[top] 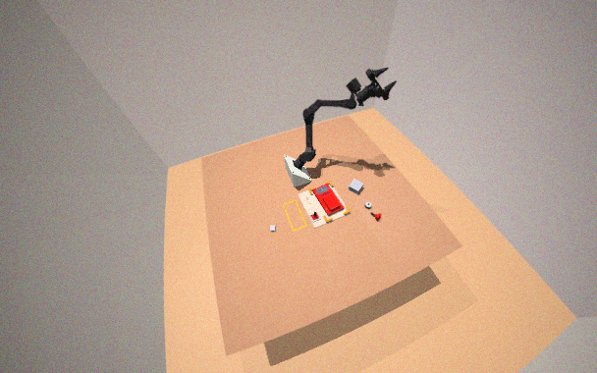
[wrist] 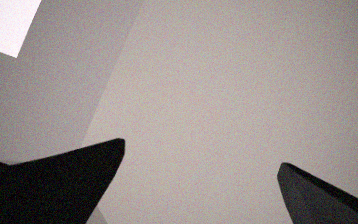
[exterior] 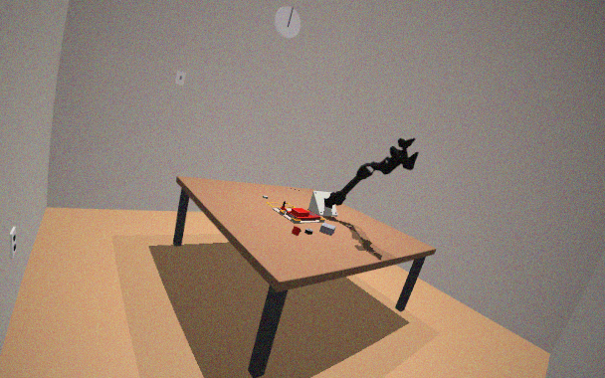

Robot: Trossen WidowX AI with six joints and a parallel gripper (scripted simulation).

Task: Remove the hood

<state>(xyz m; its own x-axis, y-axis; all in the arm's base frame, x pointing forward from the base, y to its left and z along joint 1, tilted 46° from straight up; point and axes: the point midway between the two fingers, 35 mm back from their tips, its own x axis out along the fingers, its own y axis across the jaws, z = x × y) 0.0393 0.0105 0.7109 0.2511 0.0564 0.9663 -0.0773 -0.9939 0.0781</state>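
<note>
My gripper tip is now 33 cm short of the red hood, 40 cm to the left of it and 55 cm above it. The rest, counted from my gripper tip: grey wheel: 39 cm ahead, 18 cm to the right, 58 cm below.
</note>
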